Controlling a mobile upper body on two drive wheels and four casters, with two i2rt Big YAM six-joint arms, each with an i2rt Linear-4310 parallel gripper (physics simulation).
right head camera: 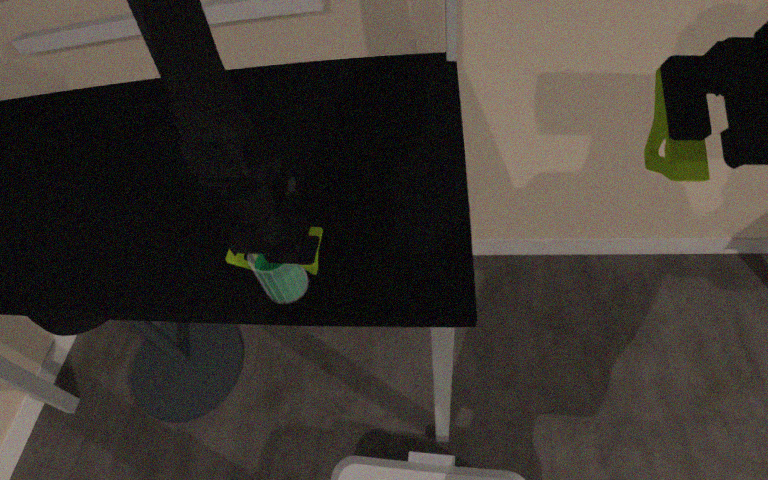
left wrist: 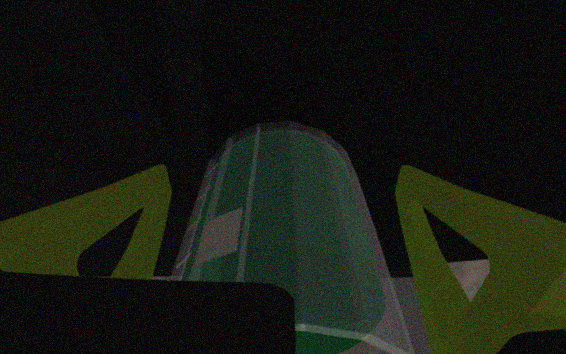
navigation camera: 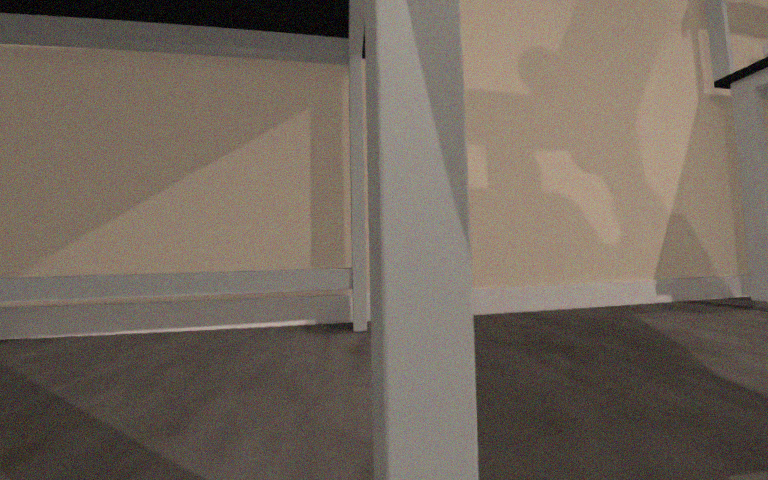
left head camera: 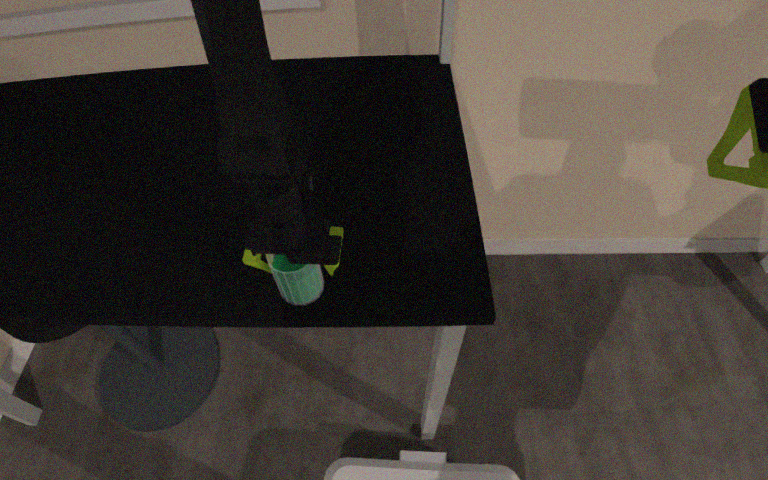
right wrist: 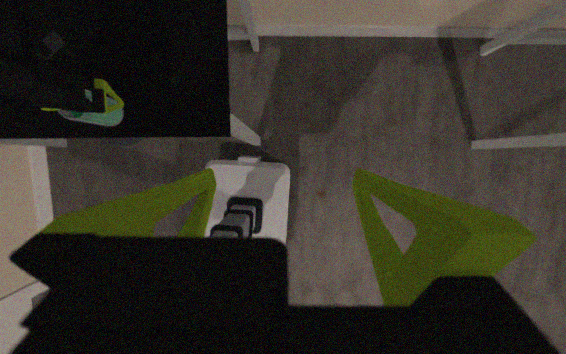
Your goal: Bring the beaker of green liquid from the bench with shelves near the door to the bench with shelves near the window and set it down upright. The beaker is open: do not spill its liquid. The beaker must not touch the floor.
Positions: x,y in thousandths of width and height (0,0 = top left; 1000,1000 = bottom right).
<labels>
beaker of green liquid: right head camera 370,591; left wrist 496,575; left head camera 390,593; right wrist 202,335; not seen in the navigation camera view (out of frame)
</labels>
